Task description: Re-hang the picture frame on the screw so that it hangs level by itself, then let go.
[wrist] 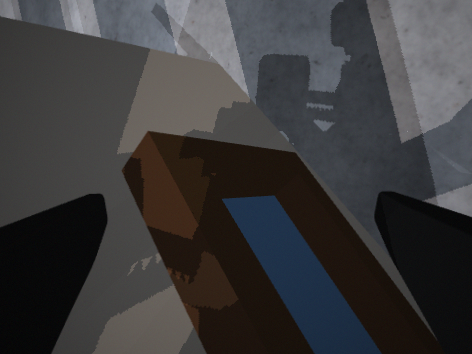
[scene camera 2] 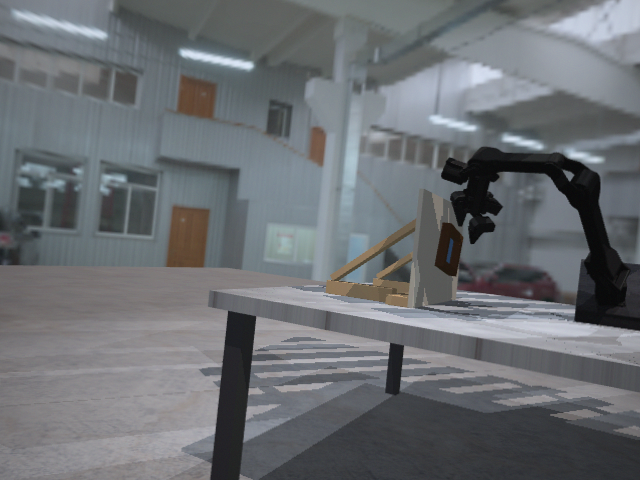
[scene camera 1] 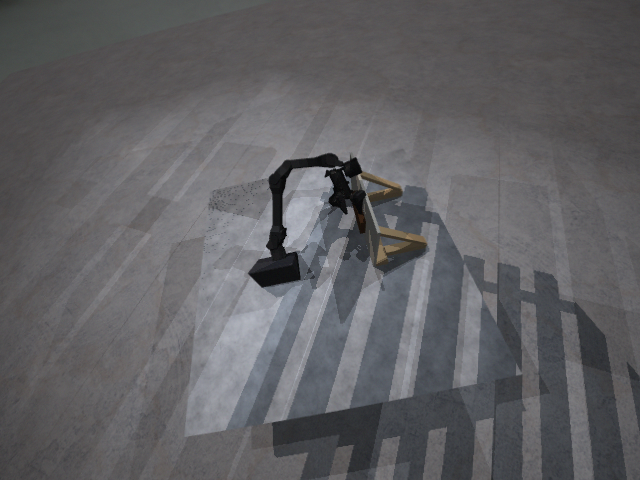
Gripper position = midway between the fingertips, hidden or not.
My gripper (scene camera 2: 465, 234) is open and touches a pale upright board (wrist: 83, 104).
